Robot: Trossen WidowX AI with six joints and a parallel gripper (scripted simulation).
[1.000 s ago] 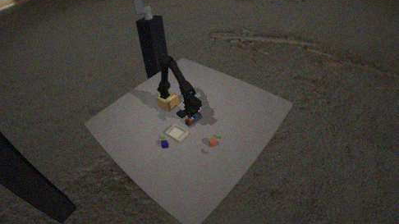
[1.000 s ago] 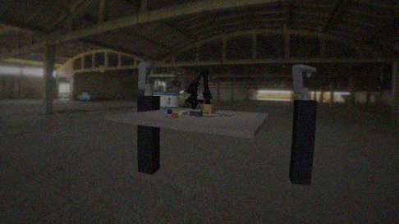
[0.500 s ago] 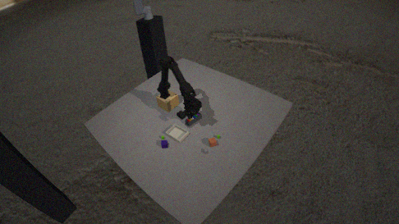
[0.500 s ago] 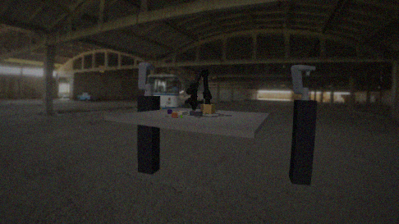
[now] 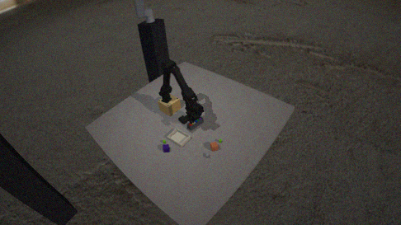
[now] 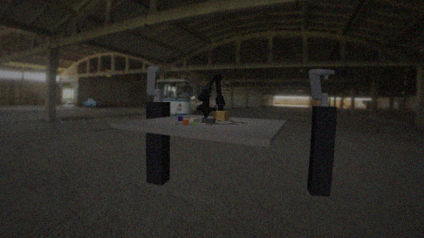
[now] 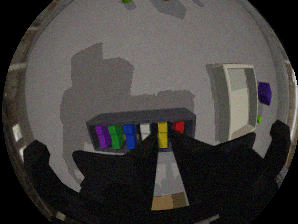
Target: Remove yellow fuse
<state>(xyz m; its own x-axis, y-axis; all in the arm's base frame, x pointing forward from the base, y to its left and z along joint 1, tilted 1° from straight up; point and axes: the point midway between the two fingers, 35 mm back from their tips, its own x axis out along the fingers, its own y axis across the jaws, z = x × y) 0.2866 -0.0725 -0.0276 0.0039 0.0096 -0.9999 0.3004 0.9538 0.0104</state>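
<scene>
My gripper tip is 20 mm above the yellow fuse. Also, from my gripper tip: tray: 20 mm behind, 150 mm to the right, 40 mm below; orange cube: 240 mm ahead, 100 mm to the right, 20 mm below; purple cube: 40 mm behind, 280 mm to the right, 20 mm below.
</scene>
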